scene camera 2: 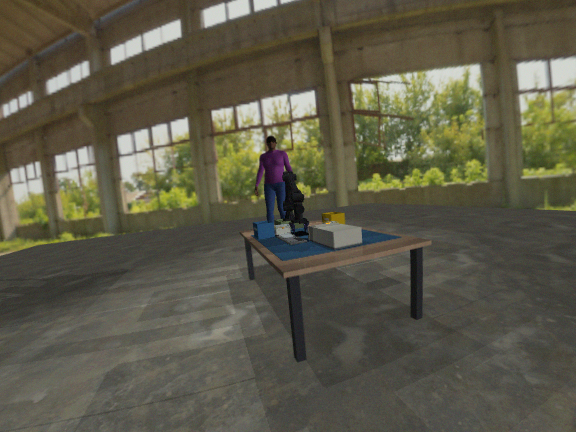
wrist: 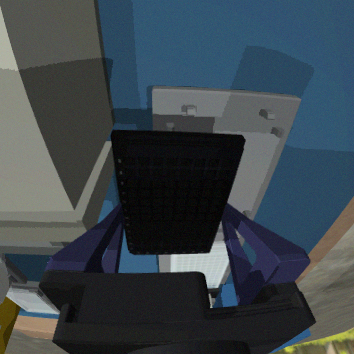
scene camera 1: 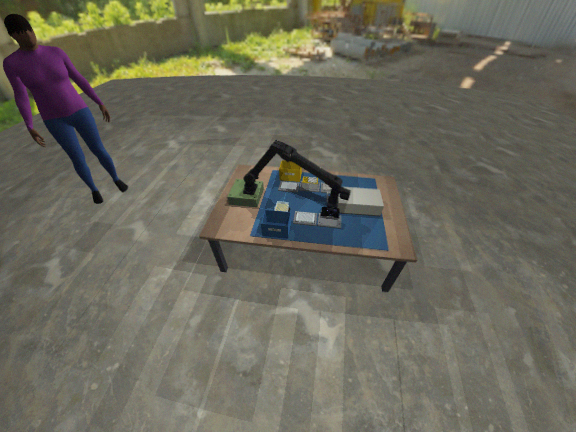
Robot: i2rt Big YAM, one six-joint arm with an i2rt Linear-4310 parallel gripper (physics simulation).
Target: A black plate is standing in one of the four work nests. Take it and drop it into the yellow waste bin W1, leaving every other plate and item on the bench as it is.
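Frame: origin at the arm's base, x right, y ahead, z up, level; metres.
Where they show: gripper, fingertip midpoint: (scene camera 2: 299, 233) (wrist: 173, 207) (scene camera 1: 330, 211); arm's base at its link origin: (scene camera 2: 289, 219) (scene camera 1: 250, 189).
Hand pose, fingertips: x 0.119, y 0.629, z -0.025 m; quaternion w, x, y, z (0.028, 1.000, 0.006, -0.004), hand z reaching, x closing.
Each offset is from my fingertips to the top centre of the thing.
The black plate @[dx +0.000, dy -0.001, dz +0.007 m] (wrist: 177, 192) (scene camera 2: 300, 233) is between the two fingers of my gripper (wrist: 173, 207), gripped by its long sides and raised above the grey work nest @[dx +0.043, dy +0.001, dz -0.030 m] (wrist: 175, 100) (scene camera 1: 329, 222). The gripper is shut on it. In the wrist view the plate covers part of the nest, whose pegs and bare floor show beyond and to the right of it. The yellow waste bin @[dx -0.447, dy -0.371, dz +0.068 m] (scene camera 1: 290, 172) (scene camera 2: 333, 217) stands at the far side of the bench, near the arm's base. Its inside is hidden.
A light grey box @[dx -0.159, dy +0.205, dz +0.054 m] (scene camera 1: 364, 201) (scene camera 2: 336, 235) (wrist: 45, 125) stands close beside the nest. A white plate @[dx +0.051, dy -0.173, dz -0.026 m] (scene camera 1: 305, 217) (wrist: 200, 265) lies in the neighbouring nest. A blue bin @[dx +0.191, dy -0.351, dz +0.068 m] (scene camera 1: 275, 228) (scene camera 2: 263, 230) and a pale yellow item @[dx +0.037, dy -0.351, dz +0.022 m] (scene camera 1: 282, 206) stand nearby. A person (scene camera 1: 55, 85) stands beyond the bench.
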